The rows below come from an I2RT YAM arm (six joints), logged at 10 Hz.
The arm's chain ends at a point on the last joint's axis. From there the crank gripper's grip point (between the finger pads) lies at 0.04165 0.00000 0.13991 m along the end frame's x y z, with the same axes.
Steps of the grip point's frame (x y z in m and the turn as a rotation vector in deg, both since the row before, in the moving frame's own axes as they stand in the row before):
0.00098, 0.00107, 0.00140, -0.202, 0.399, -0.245
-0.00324, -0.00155, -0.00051, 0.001, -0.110, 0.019
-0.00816, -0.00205, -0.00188, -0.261, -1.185, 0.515
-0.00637, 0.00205, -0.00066, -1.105, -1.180, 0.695
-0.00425, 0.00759, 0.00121, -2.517, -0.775, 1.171
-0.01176, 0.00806, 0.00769, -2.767, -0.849, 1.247
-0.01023, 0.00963, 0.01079, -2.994, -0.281, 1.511
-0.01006, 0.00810, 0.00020, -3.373, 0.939, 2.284
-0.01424, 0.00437, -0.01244, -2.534, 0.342, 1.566
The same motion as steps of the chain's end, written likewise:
0.00001, 0.00076, 0.00169, -0.202, 0.399, -0.245
-0.00297, -0.00156, -0.00059, 0.001, -0.110, 0.019
-0.00525, -0.00305, -0.00271, -0.261, -1.185, 0.515
-0.00346, -0.00114, -0.00146, -1.105, -1.180, 0.695
-0.00228, 0.00060, 0.00081, -2.517, -0.775, 1.171
-0.00960, 0.00041, 0.00727, -2.767, -0.849, 1.247
-0.00943, 0.00123, 0.01081, -2.994, -0.281, 1.511
-0.01215, -0.00181, 0.00119, -3.373, 0.939, 2.284
-0.01497, -0.00296, -0.01203, -2.534, 0.342, 1.566

